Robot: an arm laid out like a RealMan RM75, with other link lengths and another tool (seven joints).
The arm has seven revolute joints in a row. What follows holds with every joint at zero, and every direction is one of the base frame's. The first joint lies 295.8 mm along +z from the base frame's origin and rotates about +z. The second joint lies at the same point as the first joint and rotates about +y. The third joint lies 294.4 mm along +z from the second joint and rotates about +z. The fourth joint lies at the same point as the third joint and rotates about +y. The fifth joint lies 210 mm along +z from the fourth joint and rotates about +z. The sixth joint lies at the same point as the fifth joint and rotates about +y. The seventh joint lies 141.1 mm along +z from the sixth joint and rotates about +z. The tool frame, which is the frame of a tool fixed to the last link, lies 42 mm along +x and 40 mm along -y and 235 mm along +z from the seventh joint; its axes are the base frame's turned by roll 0, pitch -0.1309 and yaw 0 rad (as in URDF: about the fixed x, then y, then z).
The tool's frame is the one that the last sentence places.
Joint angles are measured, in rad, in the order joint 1, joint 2, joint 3, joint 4, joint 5, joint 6, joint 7. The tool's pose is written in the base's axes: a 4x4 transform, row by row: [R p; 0 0 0 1], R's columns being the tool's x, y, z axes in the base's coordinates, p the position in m. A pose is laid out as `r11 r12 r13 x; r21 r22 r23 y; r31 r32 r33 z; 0 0 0 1`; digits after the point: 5 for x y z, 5 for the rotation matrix.
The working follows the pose.
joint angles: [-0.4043, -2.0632, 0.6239, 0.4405, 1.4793, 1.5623, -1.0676]
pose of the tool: 0.61135 0.60506 0.51006 -0.18475; 0.16164 -0.72642 0.66797 0.51864; 0.77468 -0.32592 -0.54190 0.01509; 0 0 0 1
Where each joint sits with the arm in this pose, in the base's axes (m; each line is computed from the numbers above, not from the rounded line before):
joint 1: 0.0000 0.0000 0.2958
joint 2: 0.0000 0.0000 0.2958
joint 3: -0.2385 0.1021 0.1566
joint 4: -0.2385 0.1021 0.1566
joint 5: -0.4034 0.2295 0.1309
joint 6: -0.4034 0.2295 0.1309
joint 7: -0.3208 0.3259 0.0693
the tool: -0.1847 0.5186 0.0151

